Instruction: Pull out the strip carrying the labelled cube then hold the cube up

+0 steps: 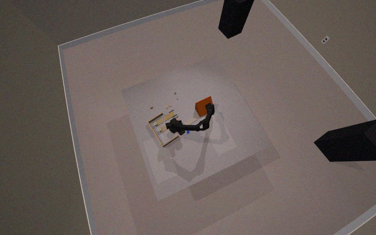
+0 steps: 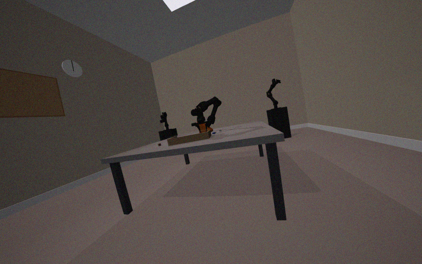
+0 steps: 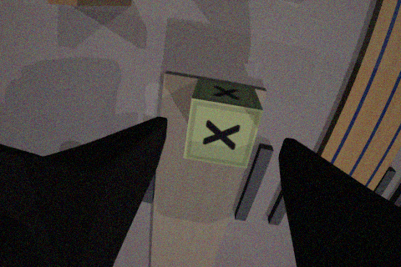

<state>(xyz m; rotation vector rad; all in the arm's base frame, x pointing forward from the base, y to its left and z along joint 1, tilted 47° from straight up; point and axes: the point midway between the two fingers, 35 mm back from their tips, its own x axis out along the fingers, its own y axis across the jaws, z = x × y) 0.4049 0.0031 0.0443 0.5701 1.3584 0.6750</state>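
Right now the blue disc is 8 cm behind my gripper tip, 8 cm to the left of it and 3 cm below it.
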